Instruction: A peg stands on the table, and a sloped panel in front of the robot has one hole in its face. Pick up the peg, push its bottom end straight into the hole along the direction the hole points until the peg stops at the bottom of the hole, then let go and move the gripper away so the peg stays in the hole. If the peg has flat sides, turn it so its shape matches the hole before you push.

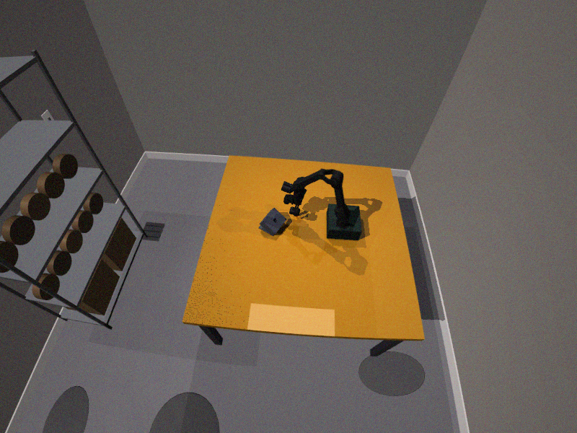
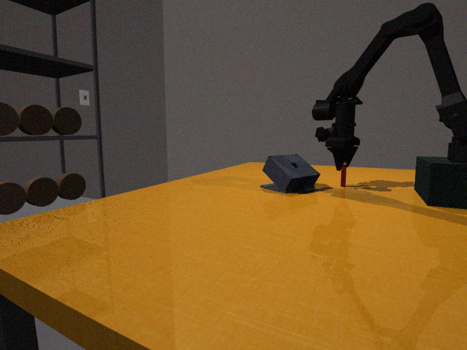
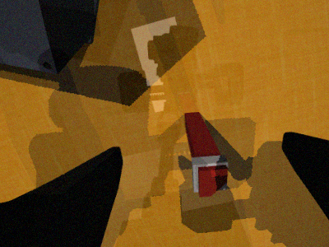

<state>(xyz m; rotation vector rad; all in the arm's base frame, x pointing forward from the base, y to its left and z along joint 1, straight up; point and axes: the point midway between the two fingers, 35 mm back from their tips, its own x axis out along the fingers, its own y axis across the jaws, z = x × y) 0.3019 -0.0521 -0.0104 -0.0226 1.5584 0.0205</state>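
My gripper tip is now right at the red peg. Round my gripper tip: sloped panel 120 mm to the left, 120 mm ahead, 10 mm below.
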